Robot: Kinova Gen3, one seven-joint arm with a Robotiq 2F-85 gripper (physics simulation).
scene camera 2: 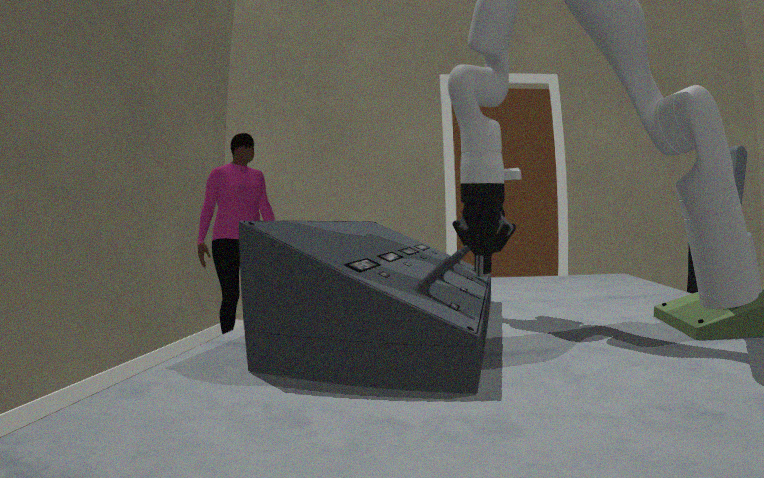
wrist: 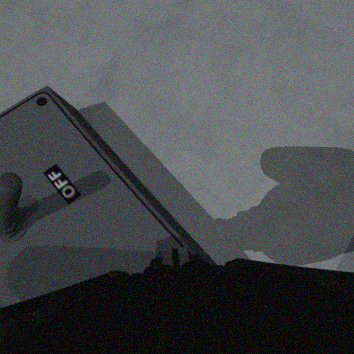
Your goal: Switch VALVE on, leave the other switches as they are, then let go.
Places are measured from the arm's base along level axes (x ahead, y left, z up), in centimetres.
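Where they show: gripper, between the fingertips: (scene camera 2: 482, 276) (wrist: 175, 263); arm's base, origin of its link: (scene camera 2: 728, 298).
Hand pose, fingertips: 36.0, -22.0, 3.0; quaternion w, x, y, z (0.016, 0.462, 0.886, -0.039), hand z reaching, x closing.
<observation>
Each offset is from my fingertips to the top centre of the thing, as dx, dy, dz. "*": to the spot under its first point.
The sloped grey switch console (scene camera 2: 360, 321) (wrist: 117, 220) stands on the floor. A thick lever (scene camera 2: 445, 269) (wrist: 11, 197) near its near side leans up over the panel toward the low front edge. An OFF label {* -0.6, -8.5, +0.2} (wrist: 62, 184) lies beside the lever's shadow in the wrist view. Name plates {* +20.2, +22.8, +4.8} (scene camera 2: 362, 264) run along the panel, too blurred to read, so I cannot tell which is VALVE; other levers are not clearly made out. My gripper (scene camera 2: 482, 264) (wrist: 175, 263) is shut and empty, pointing down at the console's low front edge, beyond the near lever in the scene view. Contact is unclear.
A person in a magenta top (scene camera 2: 239, 197) stands behind the console at the left. A brown door (scene camera 2: 532, 186) in a white frame is behind the arm. The arm's green base (scene camera 2: 681, 321) is at the right. Shadows lie on the floor beside the console.
</observation>
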